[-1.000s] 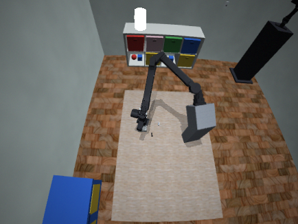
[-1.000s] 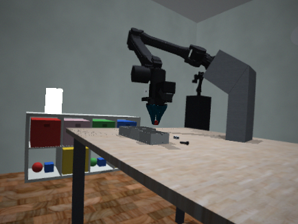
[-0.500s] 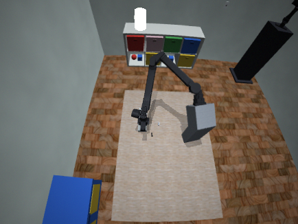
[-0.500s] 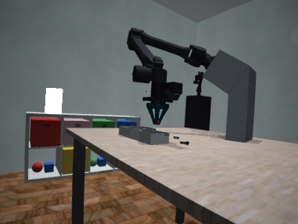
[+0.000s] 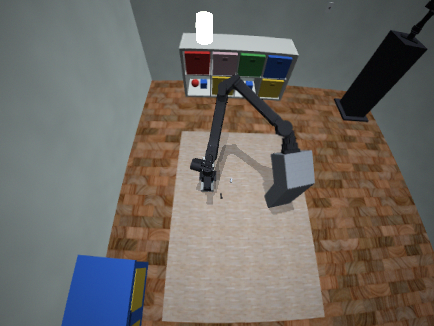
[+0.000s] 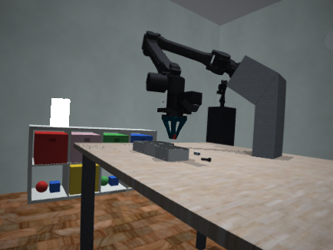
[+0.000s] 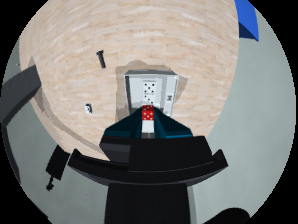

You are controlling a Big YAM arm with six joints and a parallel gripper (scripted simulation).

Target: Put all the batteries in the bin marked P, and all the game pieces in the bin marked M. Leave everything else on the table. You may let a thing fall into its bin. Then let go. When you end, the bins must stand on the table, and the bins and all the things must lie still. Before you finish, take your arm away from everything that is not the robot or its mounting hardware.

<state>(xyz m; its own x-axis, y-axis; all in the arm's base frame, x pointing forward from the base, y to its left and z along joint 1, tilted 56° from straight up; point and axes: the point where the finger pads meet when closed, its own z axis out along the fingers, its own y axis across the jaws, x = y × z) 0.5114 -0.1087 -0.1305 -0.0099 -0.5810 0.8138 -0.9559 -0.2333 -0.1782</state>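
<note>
The white piece is 60 mm below my hand. The rest, counted from my hand: green piece 170 mm to the right, 60 mm below; then black object 90 mm behind, 80 mm to the left, 70 mm below; then red game piece right at my hand.
</note>
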